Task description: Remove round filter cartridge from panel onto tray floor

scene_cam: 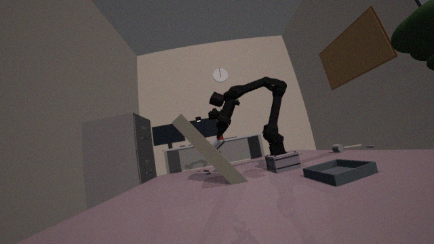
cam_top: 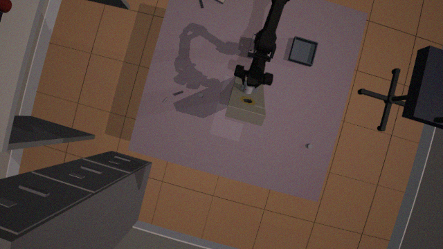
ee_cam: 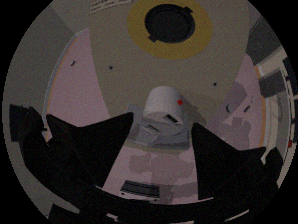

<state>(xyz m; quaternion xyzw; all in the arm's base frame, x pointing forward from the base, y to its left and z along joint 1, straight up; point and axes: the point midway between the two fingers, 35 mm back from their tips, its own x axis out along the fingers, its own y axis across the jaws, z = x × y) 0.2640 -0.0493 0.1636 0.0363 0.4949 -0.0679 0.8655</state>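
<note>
My gripper tip is now 10 mm short of the round filter cartridge and 10 mm above it. Also, from my gripper tip: grey tray (300 mm behind, 340 mm to the left, 200 mm below); then service panel (50 mm ahead, 30 mm below).
</note>
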